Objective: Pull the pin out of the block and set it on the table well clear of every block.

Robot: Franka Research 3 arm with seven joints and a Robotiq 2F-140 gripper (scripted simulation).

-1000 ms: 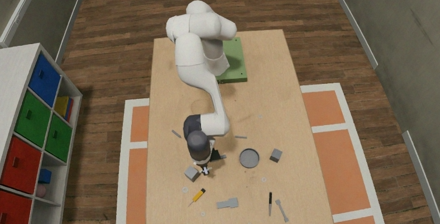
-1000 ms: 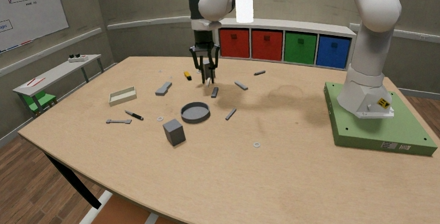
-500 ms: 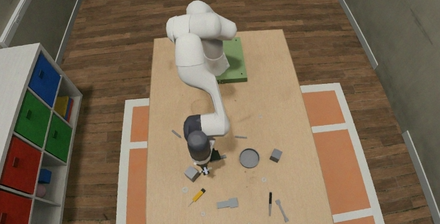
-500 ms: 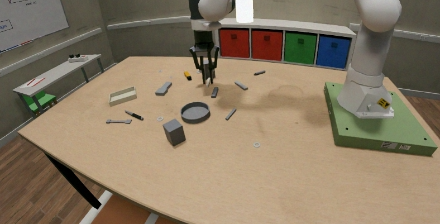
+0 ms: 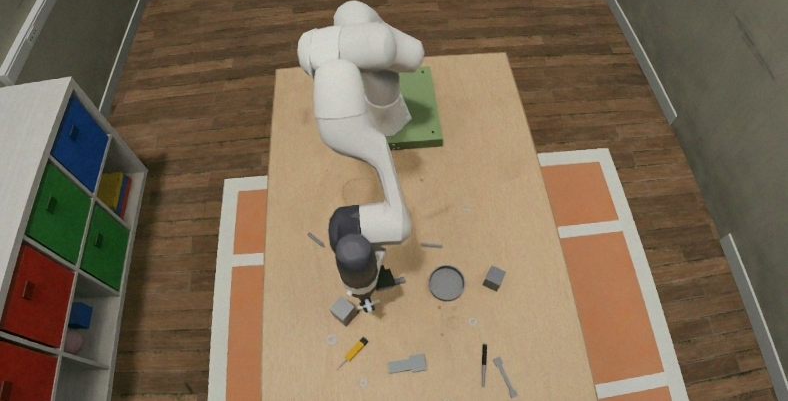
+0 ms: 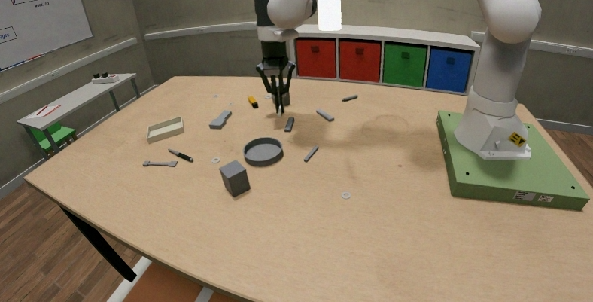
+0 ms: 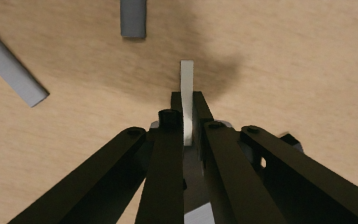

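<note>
Now: hand 30 mm above the cream pin. From my hand the other things lie so: lighter bar 150 mm behind, 30 mm below; then yellow utility knife 130 mm ahead, 50 mm to the right, 30 mm below; then round grey dish 40 mm behind, 240 mm to the left, 30 mm below.
</note>
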